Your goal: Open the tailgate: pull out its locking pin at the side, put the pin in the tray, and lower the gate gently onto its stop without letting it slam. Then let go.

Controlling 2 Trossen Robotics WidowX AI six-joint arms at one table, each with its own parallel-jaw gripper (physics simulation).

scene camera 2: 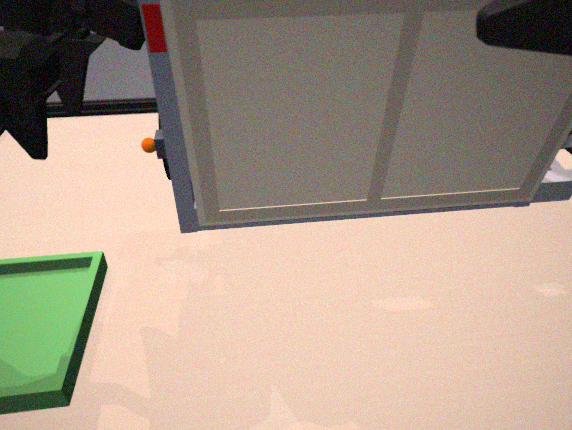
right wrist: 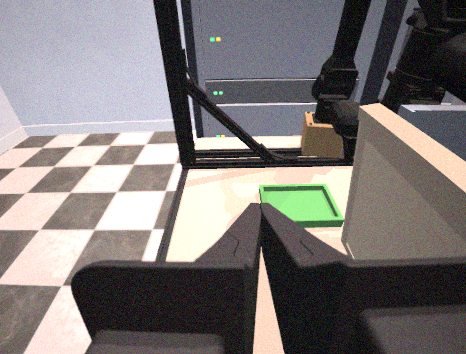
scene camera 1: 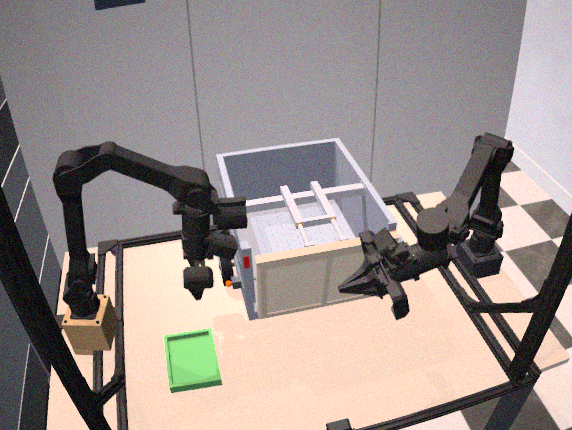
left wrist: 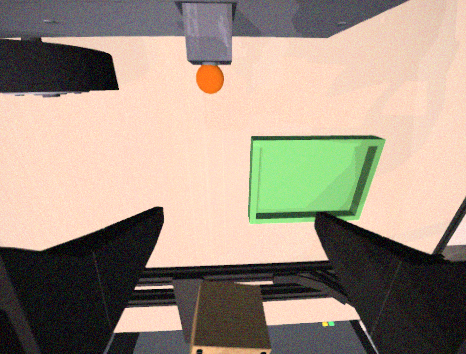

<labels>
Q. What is my right gripper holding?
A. Nothing.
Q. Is my left gripper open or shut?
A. Open.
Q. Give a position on a grey truck bed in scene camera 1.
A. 309,183
</labels>
